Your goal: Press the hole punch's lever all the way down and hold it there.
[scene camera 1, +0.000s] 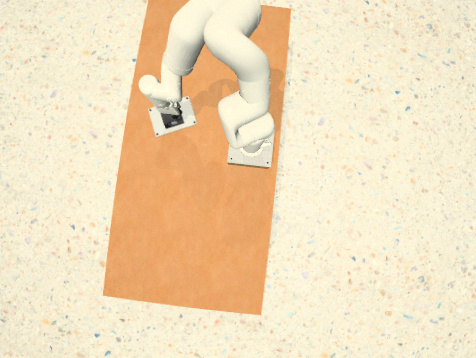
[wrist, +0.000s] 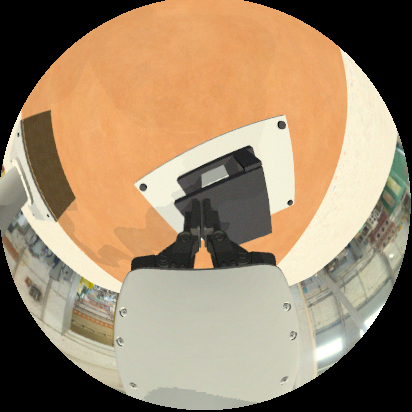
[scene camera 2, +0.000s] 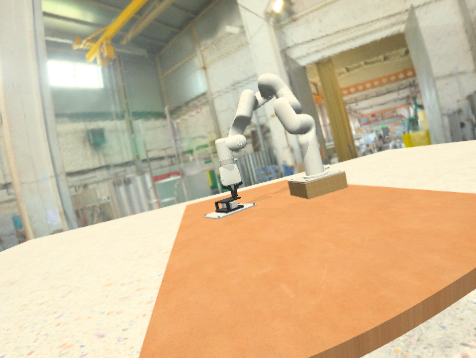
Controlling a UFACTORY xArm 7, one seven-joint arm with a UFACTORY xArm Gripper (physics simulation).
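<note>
The dark hole punch stands on a white plate with dark screws at its corners. Its lever is a flat dark grey panel in the wrist view, above a light grey block. My gripper is shut and empty, pointing down. Its fingertips overlap the lever's left part near the front-left corner in the wrist view. Whether they touch it, and how far down the lever is, I cannot tell. In scene camera 1 the arm partly hides the punch.
The arm's base block stands on the orange table top, to the right of the punch in both scene views. The arm arches from it over the table. The table's left edge runs near the plate.
</note>
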